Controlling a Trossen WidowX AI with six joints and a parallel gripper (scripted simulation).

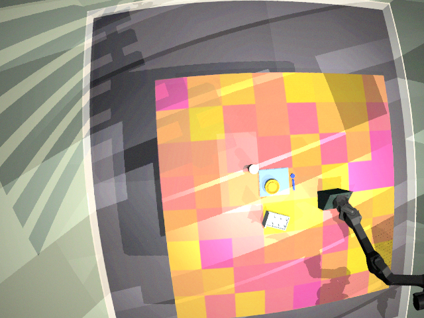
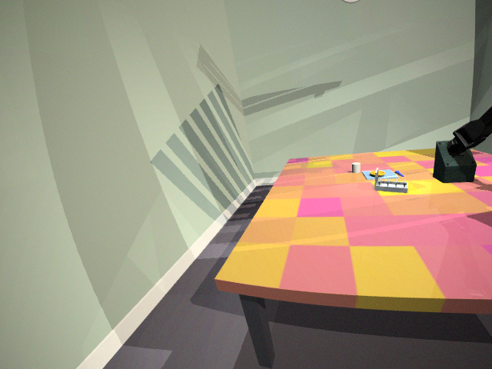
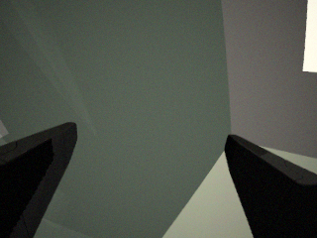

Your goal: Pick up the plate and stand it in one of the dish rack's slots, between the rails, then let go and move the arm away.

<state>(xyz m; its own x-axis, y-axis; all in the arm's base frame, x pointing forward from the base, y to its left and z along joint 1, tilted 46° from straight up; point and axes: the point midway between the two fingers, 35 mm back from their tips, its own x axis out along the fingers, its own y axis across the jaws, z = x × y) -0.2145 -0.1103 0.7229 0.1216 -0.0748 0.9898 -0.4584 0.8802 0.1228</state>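
Right now the yellow plate is 70 cm below my gripper tip, 61 cm ahead of it and 51 cm to the right of it. From my gripper tip the other things lie so: blue utensil 71 cm below, 54 cm to the right, 50 cm ahead; cup 71 cm ahead, 69 cm below, 59 cm to the right; dish rack 69 cm below, 58 cm ahead, 34 cm to the right.
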